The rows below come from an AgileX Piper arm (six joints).
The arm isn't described. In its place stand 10 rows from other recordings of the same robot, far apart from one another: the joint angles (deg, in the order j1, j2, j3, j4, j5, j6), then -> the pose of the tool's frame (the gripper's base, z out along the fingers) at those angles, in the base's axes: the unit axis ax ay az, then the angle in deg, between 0 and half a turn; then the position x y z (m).
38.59, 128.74, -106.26, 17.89, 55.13, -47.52 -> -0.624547 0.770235 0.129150 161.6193 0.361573 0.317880 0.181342
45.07, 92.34, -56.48, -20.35, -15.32, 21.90 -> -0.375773 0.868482 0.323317 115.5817 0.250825 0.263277 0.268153
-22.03, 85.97, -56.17, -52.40, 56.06, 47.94 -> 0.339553 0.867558 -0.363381 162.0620 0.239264 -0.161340 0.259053
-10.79, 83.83, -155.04, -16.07, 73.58, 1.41 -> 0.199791 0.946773 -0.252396 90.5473 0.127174 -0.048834 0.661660
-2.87, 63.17, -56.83, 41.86, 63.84, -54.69 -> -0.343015 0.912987 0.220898 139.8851 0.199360 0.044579 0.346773
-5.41, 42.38, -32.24, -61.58, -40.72, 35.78 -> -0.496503 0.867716 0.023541 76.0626 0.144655 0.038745 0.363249
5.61, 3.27, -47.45, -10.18, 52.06, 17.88 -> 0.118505 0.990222 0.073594 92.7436 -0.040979 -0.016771 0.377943
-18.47, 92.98, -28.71, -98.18, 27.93, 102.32 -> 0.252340 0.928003 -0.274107 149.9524 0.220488 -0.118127 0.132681
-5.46, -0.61, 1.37, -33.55, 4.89, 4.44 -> -0.172330 0.936827 -0.304398 95.6864 0.055878 -0.009648 0.199306
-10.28, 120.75, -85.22, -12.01, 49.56, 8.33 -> 0.100630 0.991118 -0.086942 170.3162 0.411818 -0.089338 0.149160
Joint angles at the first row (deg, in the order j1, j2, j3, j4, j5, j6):
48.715 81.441 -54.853 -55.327 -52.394 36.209
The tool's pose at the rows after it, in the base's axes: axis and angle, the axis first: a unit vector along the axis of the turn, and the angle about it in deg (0 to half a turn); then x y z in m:
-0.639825 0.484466 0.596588 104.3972 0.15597 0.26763 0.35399
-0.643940 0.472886 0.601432 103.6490 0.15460 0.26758 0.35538
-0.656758 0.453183 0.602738 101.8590 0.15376 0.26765 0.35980
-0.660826 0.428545 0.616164 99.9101 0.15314 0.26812 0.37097
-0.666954 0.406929 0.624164 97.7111 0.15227 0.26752 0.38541
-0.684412 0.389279 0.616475 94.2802 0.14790 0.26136 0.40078
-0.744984 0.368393 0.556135 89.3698 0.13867 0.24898 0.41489
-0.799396 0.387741 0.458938 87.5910 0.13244 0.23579 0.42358
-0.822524 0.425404 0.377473 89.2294 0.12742 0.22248 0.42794
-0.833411 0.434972 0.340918 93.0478 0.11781 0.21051 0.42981
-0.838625 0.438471 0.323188 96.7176 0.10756 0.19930 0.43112
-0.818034 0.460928 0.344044 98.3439 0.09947 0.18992 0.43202
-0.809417 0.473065 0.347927 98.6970 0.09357 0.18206 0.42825
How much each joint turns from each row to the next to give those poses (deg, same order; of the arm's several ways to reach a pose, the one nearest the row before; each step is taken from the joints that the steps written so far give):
0.000 0.000 -0.001 0.000 -0.117 -0.272
0.094 -0.001 0.002 0.417 -1.019 -1.119
0.000 0.002 -0.589 0.212 -1.102 -2.051
0.000 -0.001 -1.765 0.372 -1.435 -0.689
0.001 -0.403 -2.238 0.001 -0.359 -0.245
0.000 -1.912 -1.174 0.000 1.061 -1.685
-0.002 -3.895 -0.080 -2.636 3.961 -4.374
0.001 -4.261 0.000 -5.996 8.071 -0.015
0.001 -3.844 -0.002 -9.643 7.668 6.914
-0.001 -3.257 0.001 -12.959 2.236 11.962
0.001 -2.867 0.000 -11.503 -0.426 11.416
-0.003 -2.448 0.969 -3.123 -0.258 6.940
0.003 -2.229 1.977 -0.812 0.475 2.069

